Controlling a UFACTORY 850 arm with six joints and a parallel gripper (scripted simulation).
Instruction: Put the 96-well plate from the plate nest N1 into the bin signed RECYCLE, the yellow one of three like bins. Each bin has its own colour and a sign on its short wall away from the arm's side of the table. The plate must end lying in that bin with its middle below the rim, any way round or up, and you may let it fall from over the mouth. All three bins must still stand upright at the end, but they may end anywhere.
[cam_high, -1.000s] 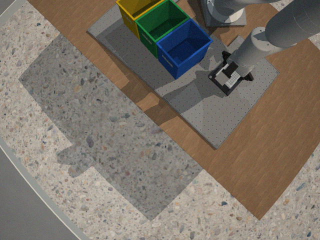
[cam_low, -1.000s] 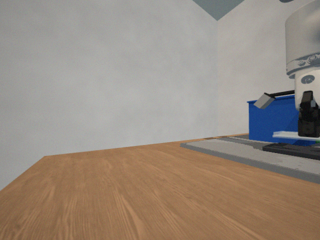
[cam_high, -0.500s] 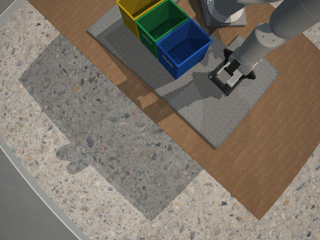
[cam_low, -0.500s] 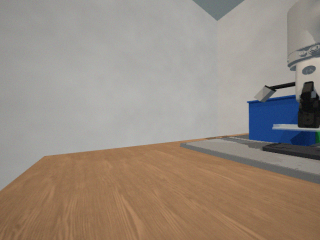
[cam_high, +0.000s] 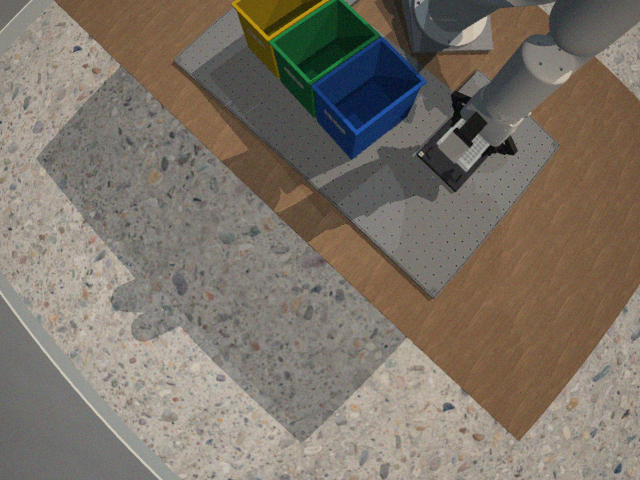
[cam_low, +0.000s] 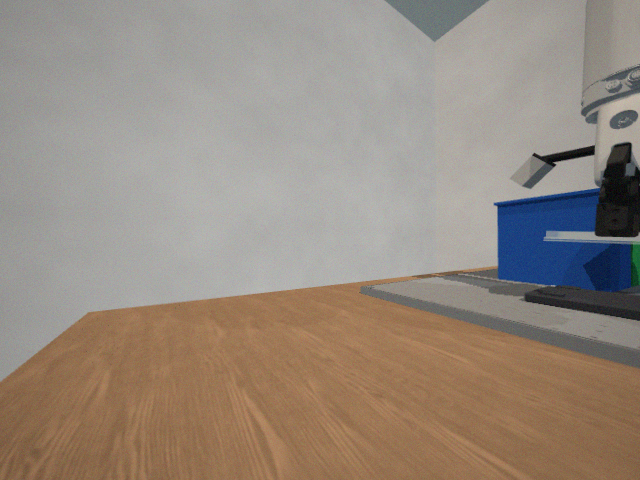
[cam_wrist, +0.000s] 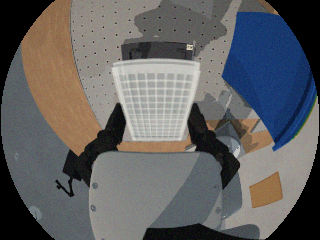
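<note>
Right now the black plate nest is 100 mm below my hand. Also, from my hand: green bin (330 mm to the right, 130 mm ahead, 10 mm below); blue bin (190 mm to the right, 130 mm ahead, 10 mm below); white 96-well plate (10 mm below).
</note>
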